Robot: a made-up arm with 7 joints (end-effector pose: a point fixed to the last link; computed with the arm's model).
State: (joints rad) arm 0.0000 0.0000 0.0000 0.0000 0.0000 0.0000 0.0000
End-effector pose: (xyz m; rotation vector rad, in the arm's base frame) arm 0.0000 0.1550 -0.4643 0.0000 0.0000 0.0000
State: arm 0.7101 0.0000 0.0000 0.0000 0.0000 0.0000 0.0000
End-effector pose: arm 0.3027 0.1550 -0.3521 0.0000 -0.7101 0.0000
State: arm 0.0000 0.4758 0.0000 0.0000 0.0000 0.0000 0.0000
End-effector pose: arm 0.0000 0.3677 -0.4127 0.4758 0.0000 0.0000
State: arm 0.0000 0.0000 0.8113 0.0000 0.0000 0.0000 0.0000
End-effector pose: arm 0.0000 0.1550 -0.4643 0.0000 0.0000 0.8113
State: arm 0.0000 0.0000 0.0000 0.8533 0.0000 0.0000 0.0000
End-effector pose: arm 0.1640 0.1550 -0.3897 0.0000 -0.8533 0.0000
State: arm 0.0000 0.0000 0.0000 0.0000 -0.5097 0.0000 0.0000
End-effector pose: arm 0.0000 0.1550 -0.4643 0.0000 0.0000 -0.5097
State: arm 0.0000 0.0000 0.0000 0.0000 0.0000 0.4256 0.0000
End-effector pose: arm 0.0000 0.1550 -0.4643 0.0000 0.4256 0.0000
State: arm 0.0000 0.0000 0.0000 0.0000 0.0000 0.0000 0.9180
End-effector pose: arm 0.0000 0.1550 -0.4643 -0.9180 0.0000 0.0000
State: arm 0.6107 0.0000 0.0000 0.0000 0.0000 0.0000 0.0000
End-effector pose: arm 0.2663 0.1550 -0.3804 0.0000 -0.6107 0.0000
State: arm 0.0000 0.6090 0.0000 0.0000 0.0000 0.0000 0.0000
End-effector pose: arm 0.0000 0.4206 -0.3808 0.6090 0.0000 0.0000
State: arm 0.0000 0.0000 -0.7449 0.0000 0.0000 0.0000 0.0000
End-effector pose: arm 0.0000 0.1550 -0.4643 0.0000 0.0000 -0.7449
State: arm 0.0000 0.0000 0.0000 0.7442 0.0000 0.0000 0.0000
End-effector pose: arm 0.1475 0.1550 -0.4067 0.0000 -0.7442 0.0000
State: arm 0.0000 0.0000 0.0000 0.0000 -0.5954 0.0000 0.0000
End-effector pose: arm 0.0000 0.1550 -0.4643 0.0000 0.0000 -0.5954
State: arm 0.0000 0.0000 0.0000 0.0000 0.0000 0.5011 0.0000
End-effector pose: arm 0.0000 0.1550 -0.4643 0.0000 0.5011 0.0000
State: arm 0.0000 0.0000 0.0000 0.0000 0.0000 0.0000 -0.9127
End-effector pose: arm 0.0000 0.1550 -0.4643 0.9127 0.0000 0.0000
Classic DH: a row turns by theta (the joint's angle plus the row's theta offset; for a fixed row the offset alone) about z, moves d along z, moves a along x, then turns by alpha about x. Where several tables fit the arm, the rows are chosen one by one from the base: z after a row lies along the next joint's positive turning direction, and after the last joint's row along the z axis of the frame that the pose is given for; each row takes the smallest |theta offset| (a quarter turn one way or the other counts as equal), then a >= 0, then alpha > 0; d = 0 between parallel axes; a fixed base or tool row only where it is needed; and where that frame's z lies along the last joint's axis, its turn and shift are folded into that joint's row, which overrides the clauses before.
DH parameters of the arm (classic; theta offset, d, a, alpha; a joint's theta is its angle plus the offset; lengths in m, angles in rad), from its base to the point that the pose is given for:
base (fixed): 0 0 0 1.5708
joint 1: 1.5708 -0.155 0 1.5708
joint 2: 1.5708 0 0 1.5708
joint 3: 1.5708 -0.2466 0 1.5708
joint 4: 0 0 0 -1.5708
joint 5: 0 -0.2177 0 -1.5708
joint 6: -1.5708 0 0 1.5708
joint 7: 1.5708 0 0 1.5708
tool (fixed): -1.5708 0 0 0

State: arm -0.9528 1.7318 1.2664 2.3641 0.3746 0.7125 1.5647
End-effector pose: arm 0.1557 0.2219 0.0545 -0.1052 -0.1681 -1.8196
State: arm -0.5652 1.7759 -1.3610 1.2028 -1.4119 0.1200 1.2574
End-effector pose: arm -0.0330 0.5136 -0.1310 0.1904 -2.3949 1.8303
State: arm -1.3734 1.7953 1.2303 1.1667 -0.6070 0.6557 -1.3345
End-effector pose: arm 0.2660 0.4369 -0.0150 -2.5547 0.9162 0.7670
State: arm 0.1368 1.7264 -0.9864 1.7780 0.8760 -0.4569 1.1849
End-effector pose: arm 0.1361 0.3819 -0.1269 -0.9484 -0.4995 -1.3854
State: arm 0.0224 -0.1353 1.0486 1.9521 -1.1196 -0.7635 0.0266
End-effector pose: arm 0.1050 0.3062 -0.1854 1.6086 -1.4722 -0.6329
